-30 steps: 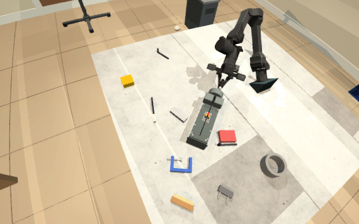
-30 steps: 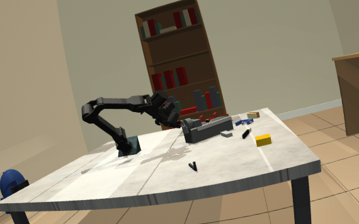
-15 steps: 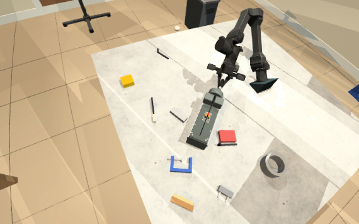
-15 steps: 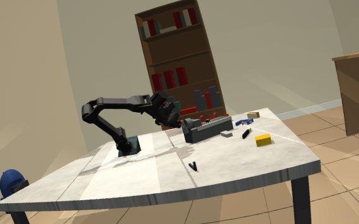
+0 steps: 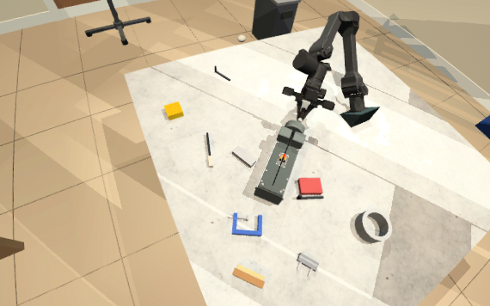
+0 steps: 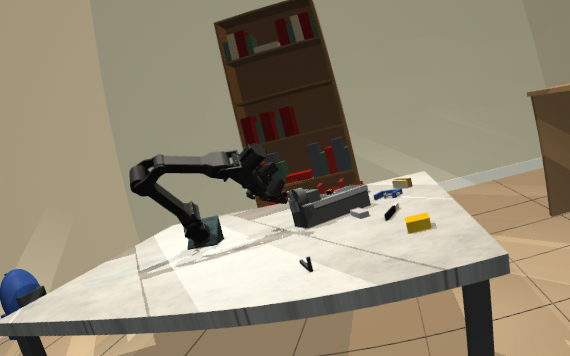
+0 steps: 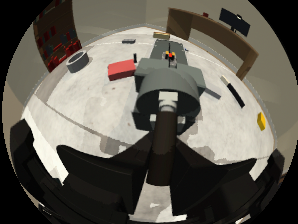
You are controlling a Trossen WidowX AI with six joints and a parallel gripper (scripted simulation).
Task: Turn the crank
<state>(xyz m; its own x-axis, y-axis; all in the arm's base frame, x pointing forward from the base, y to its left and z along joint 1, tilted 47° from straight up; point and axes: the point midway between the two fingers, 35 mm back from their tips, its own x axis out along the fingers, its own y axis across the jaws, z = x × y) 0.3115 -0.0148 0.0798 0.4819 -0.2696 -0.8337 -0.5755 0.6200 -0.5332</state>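
My gripper tip is 3 cm below the crank handle, 1 cm to the left of it and 1 cm past it. The rest, counted from my gripper tip: grey block (22 cm ahead, 8 cm below, 1 cm to the right); red pointer (14 cm ahead, 8 cm to the left, 1 cm below); red block (20 cm to the left, 9 cm ahead, 8 cm below).
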